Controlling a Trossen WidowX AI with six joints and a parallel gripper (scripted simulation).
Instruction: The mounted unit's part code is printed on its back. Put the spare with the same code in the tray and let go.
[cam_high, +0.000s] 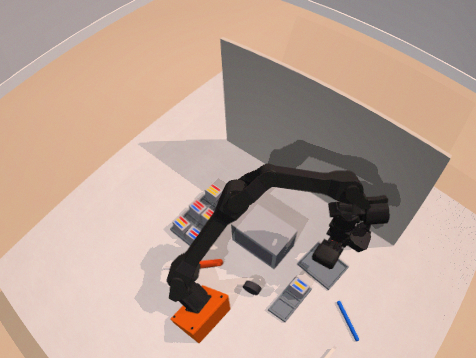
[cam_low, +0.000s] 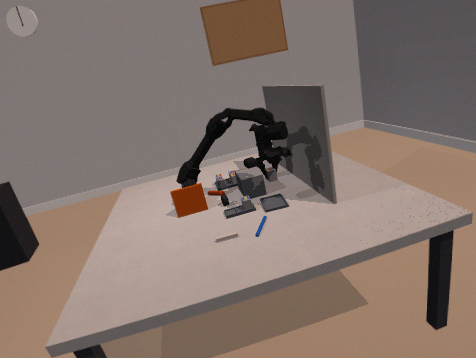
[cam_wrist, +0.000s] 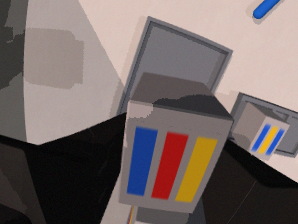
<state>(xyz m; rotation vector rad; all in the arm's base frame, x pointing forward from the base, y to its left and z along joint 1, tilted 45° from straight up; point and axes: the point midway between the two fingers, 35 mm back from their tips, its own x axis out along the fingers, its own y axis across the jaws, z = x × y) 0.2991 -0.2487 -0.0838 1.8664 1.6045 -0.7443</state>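
My gripper tip is now 10 mm past the tray, 10 mm to the right of it and 120 mm above it. Round my gripper tip: mounted unit 30 mm behind, 210 mm to the left, 70 mm below; then rack 150 mm behind, 40 mm to the left, 110 mm below; then blue pen 130 mm behind, 140 mm to the right, 110 mm below.
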